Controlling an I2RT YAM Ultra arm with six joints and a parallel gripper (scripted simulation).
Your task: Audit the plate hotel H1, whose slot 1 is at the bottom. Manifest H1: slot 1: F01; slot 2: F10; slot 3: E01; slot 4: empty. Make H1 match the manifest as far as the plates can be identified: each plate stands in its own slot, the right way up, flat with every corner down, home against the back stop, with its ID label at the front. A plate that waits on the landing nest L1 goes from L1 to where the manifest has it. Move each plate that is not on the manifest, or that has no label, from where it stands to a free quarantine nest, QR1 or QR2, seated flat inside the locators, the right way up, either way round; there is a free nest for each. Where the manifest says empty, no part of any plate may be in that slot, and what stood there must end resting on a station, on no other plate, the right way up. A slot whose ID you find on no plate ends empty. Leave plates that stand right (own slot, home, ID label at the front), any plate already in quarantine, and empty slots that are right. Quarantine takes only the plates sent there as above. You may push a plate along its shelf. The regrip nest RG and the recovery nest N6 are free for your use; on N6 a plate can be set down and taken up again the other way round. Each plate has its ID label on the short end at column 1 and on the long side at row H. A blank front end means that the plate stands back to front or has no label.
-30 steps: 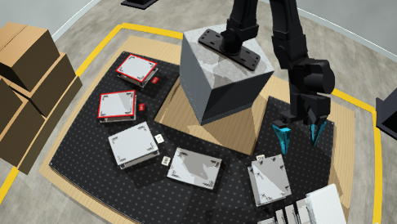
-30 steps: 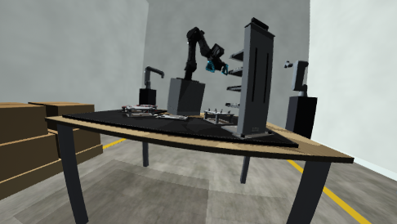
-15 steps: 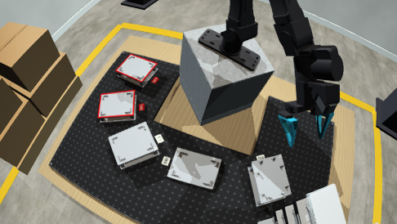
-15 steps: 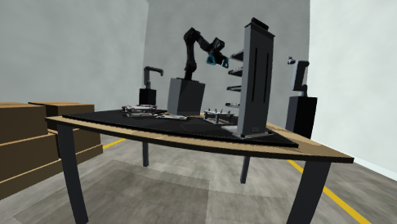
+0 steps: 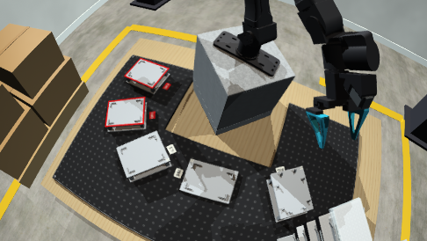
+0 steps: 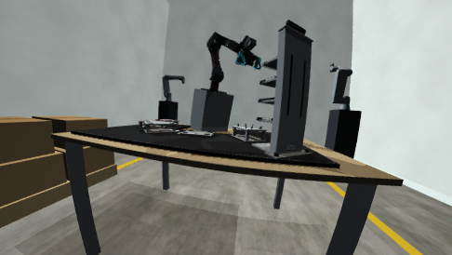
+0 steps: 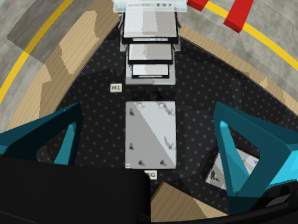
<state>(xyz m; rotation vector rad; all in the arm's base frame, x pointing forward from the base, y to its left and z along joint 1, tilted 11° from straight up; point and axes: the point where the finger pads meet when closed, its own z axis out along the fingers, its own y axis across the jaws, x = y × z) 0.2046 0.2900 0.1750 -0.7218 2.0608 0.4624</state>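
My gripper is now 15 cm short of the white plate, 12 cm to the right of it and 5 cm above it. Also, from my hand: grey regrip nest (1 cm ahead, 34 cm below); plate hotel H1 (21 cm ahead, 18 cm to the left, 19 cm below); RG tag (7 cm behind, 6 cm to the right, 40 cm below).
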